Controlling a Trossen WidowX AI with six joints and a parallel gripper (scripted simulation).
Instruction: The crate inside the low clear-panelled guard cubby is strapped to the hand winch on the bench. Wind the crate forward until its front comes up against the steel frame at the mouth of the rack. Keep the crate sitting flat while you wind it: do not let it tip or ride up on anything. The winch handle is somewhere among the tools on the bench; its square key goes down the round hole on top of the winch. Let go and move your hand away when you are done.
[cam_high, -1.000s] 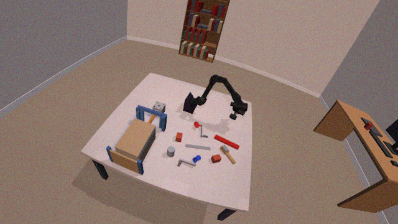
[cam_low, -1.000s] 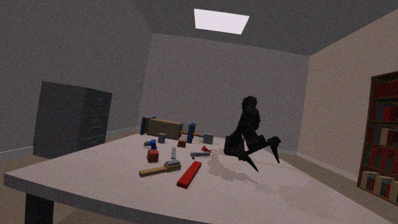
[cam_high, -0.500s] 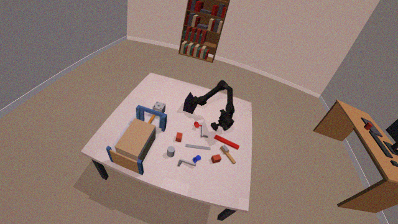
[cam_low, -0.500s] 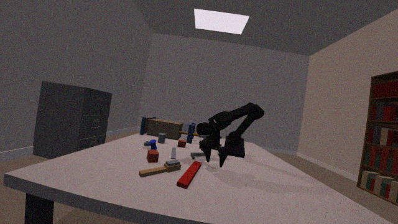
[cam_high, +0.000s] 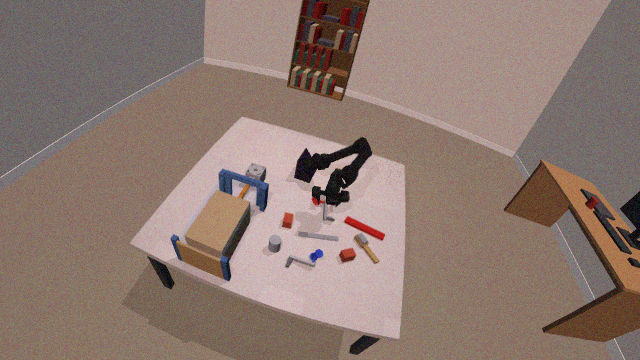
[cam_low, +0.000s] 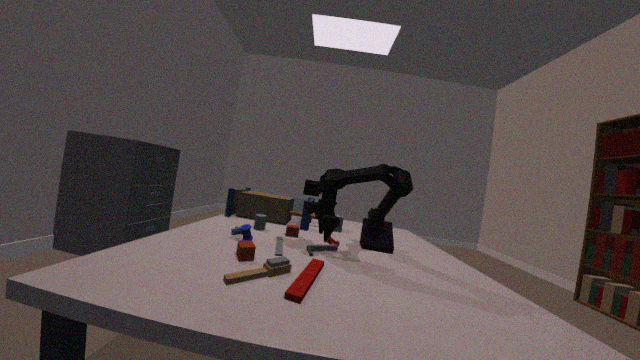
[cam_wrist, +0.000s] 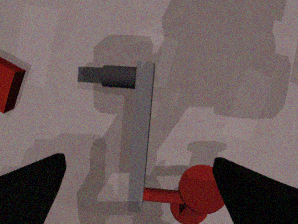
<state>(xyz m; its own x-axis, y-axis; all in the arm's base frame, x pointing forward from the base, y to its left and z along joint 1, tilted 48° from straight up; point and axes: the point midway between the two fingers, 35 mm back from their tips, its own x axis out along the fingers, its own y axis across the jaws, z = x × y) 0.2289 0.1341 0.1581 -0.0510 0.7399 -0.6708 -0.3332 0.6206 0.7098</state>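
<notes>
Right now my gripper tip is 10 mm past the winch handle, 10 mm to the left of it and 40 mm above it. From my gripper tip the other things lie so: grey bar 160 mm ahead, 30 mm to the left, 60 mm below; red bar 230 mm to the left, 60 mm below; red knob 40 mm behind, 50 mm to the right, 30 mm below.
</notes>
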